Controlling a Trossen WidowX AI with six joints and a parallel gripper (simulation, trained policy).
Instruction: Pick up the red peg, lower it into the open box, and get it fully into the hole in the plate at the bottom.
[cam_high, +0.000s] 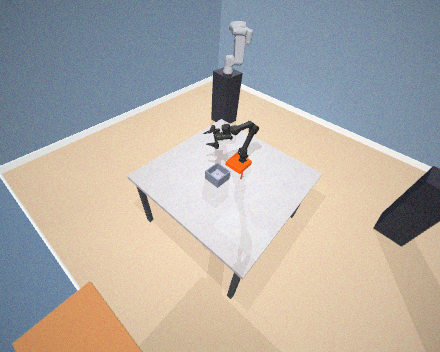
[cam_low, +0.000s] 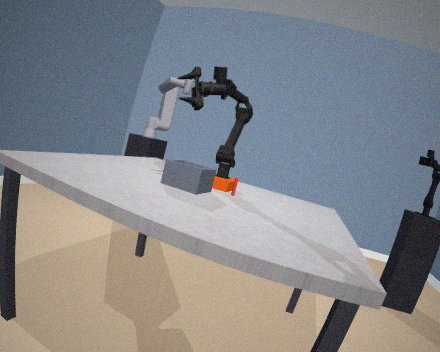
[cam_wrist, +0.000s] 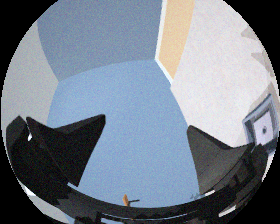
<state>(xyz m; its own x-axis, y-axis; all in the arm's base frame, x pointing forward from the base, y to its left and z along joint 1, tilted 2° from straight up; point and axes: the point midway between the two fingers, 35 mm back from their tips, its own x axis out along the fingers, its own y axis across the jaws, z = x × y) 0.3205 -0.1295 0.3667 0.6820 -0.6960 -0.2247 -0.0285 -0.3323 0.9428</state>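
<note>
The red peg is 200 mm behind my gripper tip, 280 mm to the left of it and 350 mm below it. Round my gripper tip: grey box (40 mm behind, 140 mm to the left, 370 mm below).
</note>
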